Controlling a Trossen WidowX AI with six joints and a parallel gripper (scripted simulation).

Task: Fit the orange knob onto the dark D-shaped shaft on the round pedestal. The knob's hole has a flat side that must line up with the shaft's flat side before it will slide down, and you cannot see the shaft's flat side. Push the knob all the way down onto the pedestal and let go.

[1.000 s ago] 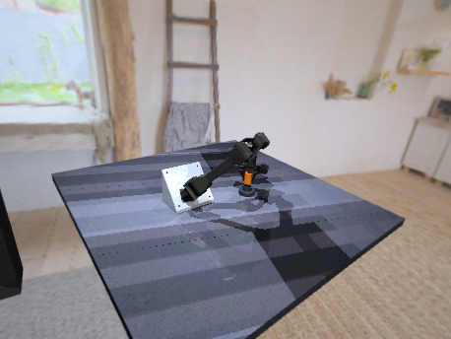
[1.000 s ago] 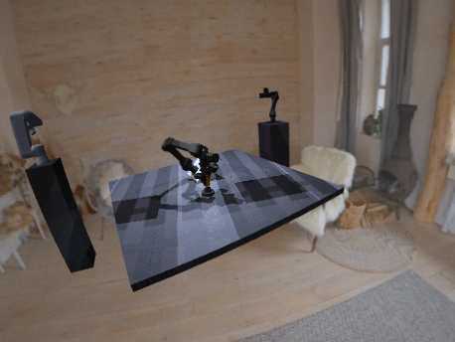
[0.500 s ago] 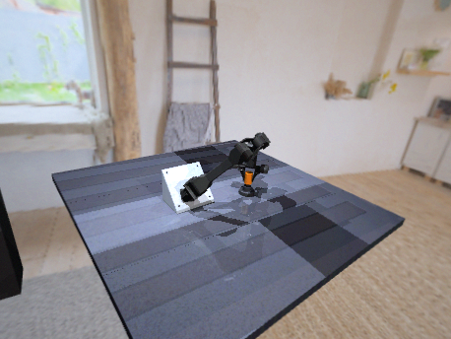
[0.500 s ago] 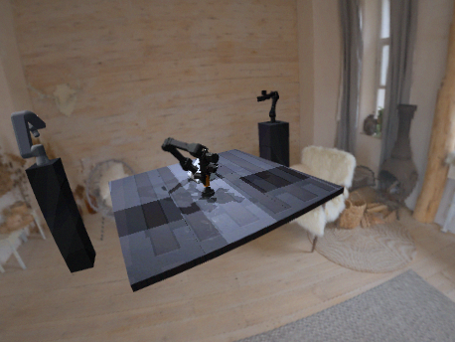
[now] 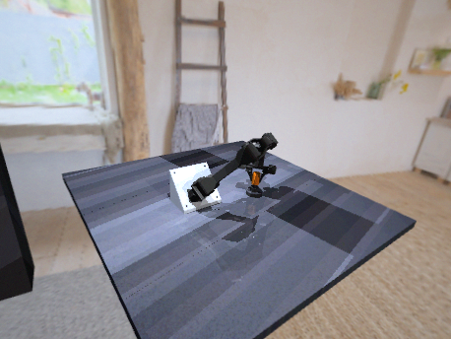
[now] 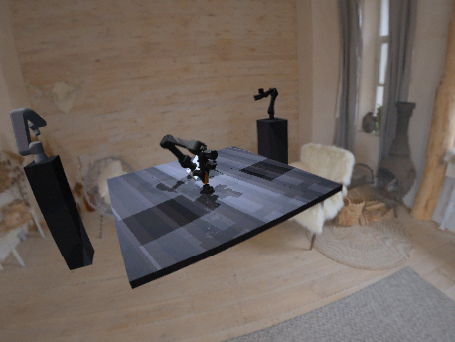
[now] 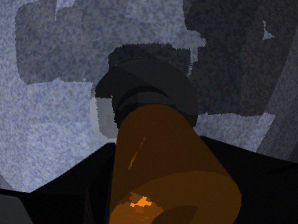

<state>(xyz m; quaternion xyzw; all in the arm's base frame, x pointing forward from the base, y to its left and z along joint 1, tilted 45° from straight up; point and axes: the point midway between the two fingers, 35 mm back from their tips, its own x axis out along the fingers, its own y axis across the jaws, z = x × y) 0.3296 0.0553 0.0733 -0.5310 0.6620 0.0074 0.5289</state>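
Right now the orange knob is 2 cm above my gripper tip. The rest, counted from my gripper tip: dark round pedestal (4 cm below).
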